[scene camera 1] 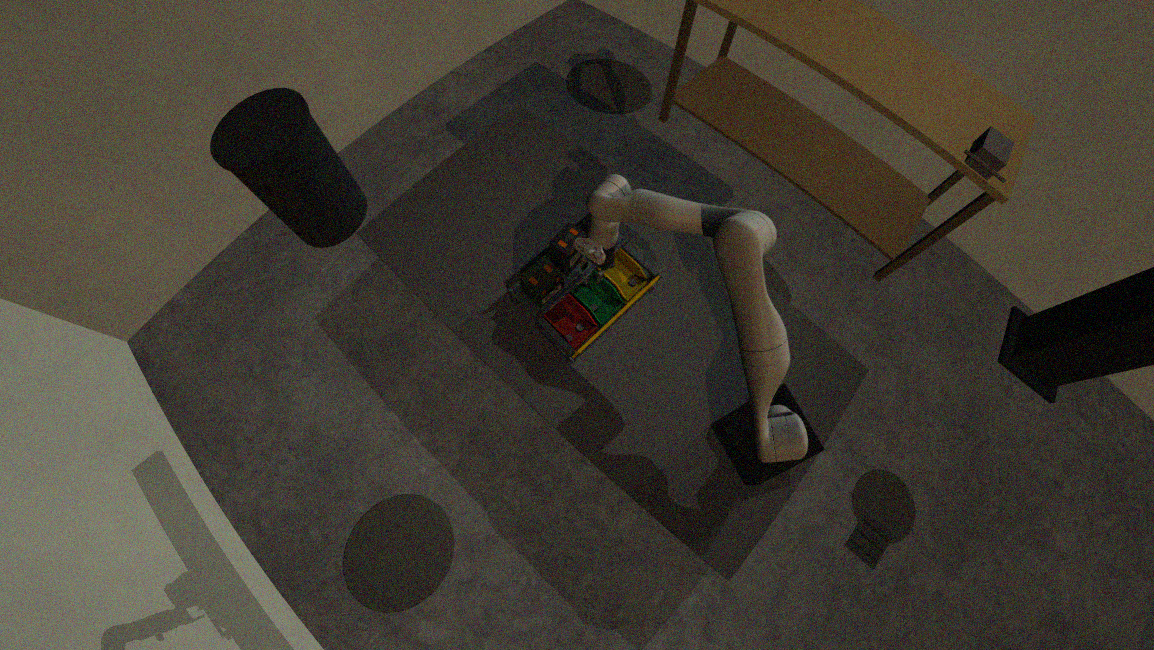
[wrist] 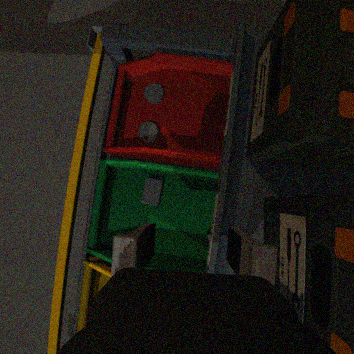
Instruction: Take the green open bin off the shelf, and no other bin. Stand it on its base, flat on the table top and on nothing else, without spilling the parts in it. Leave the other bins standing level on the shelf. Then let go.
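Places are measured from the arm's base along level axes (x up, y ahead, z left), in metres.
Where they show: gripper, fingertip midpoint: [scene camera 1: 591,274] [wrist: 190,241].
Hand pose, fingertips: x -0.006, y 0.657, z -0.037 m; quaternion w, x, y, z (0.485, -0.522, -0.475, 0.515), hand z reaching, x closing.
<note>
Things, the pixels of their top centre, and the offset from my fingertips. "spot": a spot on its surface instead. Level surfaces: height alone.
- green open bin, surface spot: [wrist: 165,205] [scene camera 1: 591,303] spot: dx -0.138, dy -0.025, dz +0.020 m
- red bin, surface spot: [wrist: 185,107] spot: dx -0.138, dy +0.000, dz +0.141 m
- yellow bin, surface spot: [wrist: 84,295] spot: dx -0.105, dy -0.113, dz -0.079 m
- grey table top, surface height: dx -0.147 m
The green open bin [scene camera 1: 597,300] [wrist: 165,205] sits on the shelf [scene camera 1: 616,317] [wrist: 74,185] between the red bin [scene camera 1: 569,319] [wrist: 185,107] and the yellow bin [scene camera 1: 632,272] [wrist: 84,295]. A light grey block lies in the green bin; the red bin holds round grey parts. My gripper [scene camera 1: 583,270] [wrist: 190,241] is open with nothing between its fingers. In the wrist view its left finger overlaps the near part of the green bin, and its right finger is beyond the shelf's rear rail, beside the dark cases. The gripper body hides part of the green and yellow bins. Finger height is unclear.
Dark cases with orange latches [scene camera 1: 541,280] [wrist: 325,125] stand close behind the shelf on the grey table top [scene camera 1: 670,347] [wrist: 35,150]. A wooden bench [scene camera 1: 880,48], a black cylinder [scene camera 1: 290,169] and a black column [scene camera 1: 1090,331] stand farther out.
</note>
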